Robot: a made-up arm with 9 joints.
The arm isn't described. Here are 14 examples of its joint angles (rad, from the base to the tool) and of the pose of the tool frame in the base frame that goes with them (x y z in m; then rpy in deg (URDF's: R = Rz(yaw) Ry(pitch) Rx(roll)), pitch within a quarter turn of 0, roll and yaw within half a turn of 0).
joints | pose
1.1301 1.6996 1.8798 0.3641 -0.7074 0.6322 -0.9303 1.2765 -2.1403 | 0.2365 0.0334 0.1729 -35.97 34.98 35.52
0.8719 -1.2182 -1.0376 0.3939 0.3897 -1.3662 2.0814 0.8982 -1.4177 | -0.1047 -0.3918 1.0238 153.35 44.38 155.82
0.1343 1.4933 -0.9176 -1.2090 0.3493 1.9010 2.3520 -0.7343 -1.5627 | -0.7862 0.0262 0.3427 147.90 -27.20 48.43
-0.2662 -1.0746 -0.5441 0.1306 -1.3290 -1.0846 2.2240 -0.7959 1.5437 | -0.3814 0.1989 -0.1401 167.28 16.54 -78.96
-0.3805 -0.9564 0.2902 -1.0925 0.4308 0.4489 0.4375 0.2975 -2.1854 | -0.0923 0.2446 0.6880 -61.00 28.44 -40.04
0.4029 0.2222 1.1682 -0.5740 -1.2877 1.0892 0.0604 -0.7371 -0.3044 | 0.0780 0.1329 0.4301 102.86 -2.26 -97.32
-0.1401 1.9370 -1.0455 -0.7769 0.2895 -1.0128 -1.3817 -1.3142 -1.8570 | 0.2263 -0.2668 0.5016 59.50 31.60 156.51
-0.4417 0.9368 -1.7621 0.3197 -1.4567 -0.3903 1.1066 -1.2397 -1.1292 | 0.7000 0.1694 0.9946 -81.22 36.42 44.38
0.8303 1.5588 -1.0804 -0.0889 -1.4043 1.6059 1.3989 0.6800 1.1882 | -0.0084 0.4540 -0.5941 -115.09 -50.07 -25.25
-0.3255 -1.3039 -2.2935 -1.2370 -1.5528 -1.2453 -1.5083 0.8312 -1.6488 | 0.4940 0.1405 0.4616 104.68 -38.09 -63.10
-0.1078 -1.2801 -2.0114 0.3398 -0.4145 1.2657 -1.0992 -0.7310 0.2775 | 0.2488 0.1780 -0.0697 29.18 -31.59 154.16
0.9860 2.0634 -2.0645 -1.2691 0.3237 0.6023 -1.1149 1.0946 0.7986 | 0.2122 -0.2672 0.2929 -131.14 8.98 -139.79
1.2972 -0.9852 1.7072 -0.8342 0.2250 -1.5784 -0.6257 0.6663 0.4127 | 0.3751 -0.2347 0.3670 121.51 22.98 153.14
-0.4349 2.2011 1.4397 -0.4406 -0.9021 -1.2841 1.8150 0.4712 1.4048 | 0.5897 0.6916 0.1331 113.76 -52.70 178.44
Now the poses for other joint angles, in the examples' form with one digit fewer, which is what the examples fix.
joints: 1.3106 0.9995 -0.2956 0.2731 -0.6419 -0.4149 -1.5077 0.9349 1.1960
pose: 0.394 0.033 0.359 55.0 -40.2 94.3
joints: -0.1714 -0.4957 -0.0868 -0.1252 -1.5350 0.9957 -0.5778 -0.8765 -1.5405
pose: 0.256 -0.187 0.424 176.8 35.6 11.7
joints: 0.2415 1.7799 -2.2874 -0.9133 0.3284 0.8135 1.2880 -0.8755 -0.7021
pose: -0.296 0.246 -0.040 154.0 35.0 7.4
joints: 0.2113 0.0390 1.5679 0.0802 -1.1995 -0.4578 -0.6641 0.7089 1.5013
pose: 0.301 0.047 0.223 112.8 -50.5 127.5
